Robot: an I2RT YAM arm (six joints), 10 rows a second.
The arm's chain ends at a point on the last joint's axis. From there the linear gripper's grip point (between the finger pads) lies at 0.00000 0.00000 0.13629 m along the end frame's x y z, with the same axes.
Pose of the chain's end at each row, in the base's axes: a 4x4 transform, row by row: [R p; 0 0 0 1], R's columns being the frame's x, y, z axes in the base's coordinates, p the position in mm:
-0.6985, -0.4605, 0.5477, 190.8; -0.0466, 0.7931, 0.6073, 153.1; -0.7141, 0.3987, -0.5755, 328.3; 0, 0, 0, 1
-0.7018, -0.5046, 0.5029, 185.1; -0.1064, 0.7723, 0.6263, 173.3; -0.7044, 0.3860, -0.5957, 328.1; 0, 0, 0, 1
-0.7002, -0.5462, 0.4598, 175.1; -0.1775, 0.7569, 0.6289, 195.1; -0.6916, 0.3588, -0.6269, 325.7; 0, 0, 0, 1
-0.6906, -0.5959, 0.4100, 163.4; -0.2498, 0.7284, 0.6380, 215.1; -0.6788, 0.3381, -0.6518, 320.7; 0, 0, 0, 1
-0.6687, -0.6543, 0.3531, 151.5; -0.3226, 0.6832, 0.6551, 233.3; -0.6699, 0.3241, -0.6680, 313.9; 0, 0, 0, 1
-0.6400, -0.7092, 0.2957, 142.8; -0.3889, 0.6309, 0.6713, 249.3; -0.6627, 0.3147, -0.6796, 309.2; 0, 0, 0, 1
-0.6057, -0.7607, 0.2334, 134.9; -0.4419, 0.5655, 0.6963, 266.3; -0.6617, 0.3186, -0.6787, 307.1; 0, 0, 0, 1
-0.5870, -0.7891, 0.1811, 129.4; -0.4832, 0.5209, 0.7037, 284.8; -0.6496, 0.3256, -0.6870, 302.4; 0, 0, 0, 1
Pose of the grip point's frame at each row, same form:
-0.6985, -0.4605, 0.5477, 265.4; -0.0466, 0.7931, 0.6073, 235.9; -0.7141, 0.3987, -0.5755, 249.9; 0, 0, 0, 1
-0.7018, -0.5046, 0.5029, 253.6; -0.1064, 0.7723, 0.6263, 258.7; -0.7044, 0.3860, -0.5957, 246.9; 0, 0, 0, 1
-0.7002, -0.5462, 0.4598, 237.8; -0.1775, 0.7569, 0.6289, 280.8; -0.6916, 0.3588, -0.6269, 240.3; 0, 0, 0, 1
-0.6906, -0.5959, 0.4100, 219.3; -0.2498, 0.7284, 0.6380, 302.1; -0.6788, 0.3381, -0.6518, 231.9; 0, 0, 0, 1
-0.6687, -0.6543, 0.3531, 199.6; -0.3226, 0.6832, 0.6551, 322.6; -0.6699, 0.3241, -0.6680, 222.9; 0, 0, 0, 1
-0.6400, -0.7092, 0.2957, 183.1; -0.3889, 0.6309, 0.6713, 340.8; -0.6627, 0.3147, -0.6796, 216.6; 0, 0, 0, 1
-0.6057, -0.7607, 0.2334, 166.7; -0.4419, 0.5655, 0.6963, 361.2; -0.6617, 0.3186, -0.6787, 214.6; 0, 0, 0, 1
-0.5870, -0.7891, 0.1811, 154.1; -0.4832, 0.5209, 0.7037, 380.7; -0.6496, 0.3256, -0.6870, 208.8; 0, 0, 0, 1

